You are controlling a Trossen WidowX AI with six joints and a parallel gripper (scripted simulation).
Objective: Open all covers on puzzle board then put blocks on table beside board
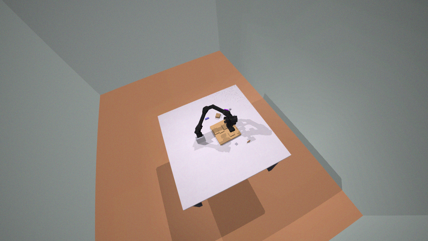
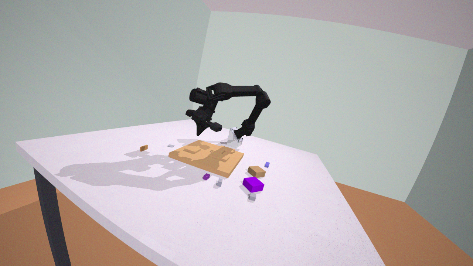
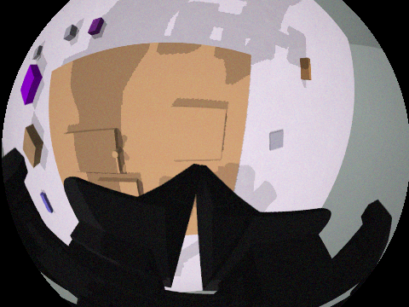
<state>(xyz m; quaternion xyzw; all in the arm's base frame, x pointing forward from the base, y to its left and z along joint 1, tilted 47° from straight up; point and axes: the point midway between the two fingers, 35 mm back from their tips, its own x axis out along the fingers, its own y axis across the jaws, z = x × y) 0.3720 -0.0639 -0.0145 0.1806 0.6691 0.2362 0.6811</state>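
The grey tile lies 15 cm to the right of my gripper tip, 10 cm below it and 2 cm ahead of it. The rest, counted from my gripper tip: large purple block (34 cm to the left, 9 cm below, 7 cm ahead); then small purple cube (17 cm to the left, 15 cm ahead, 10 cm below); then brown box (32 cm to the left, 9 cm below, 6 cm behind).
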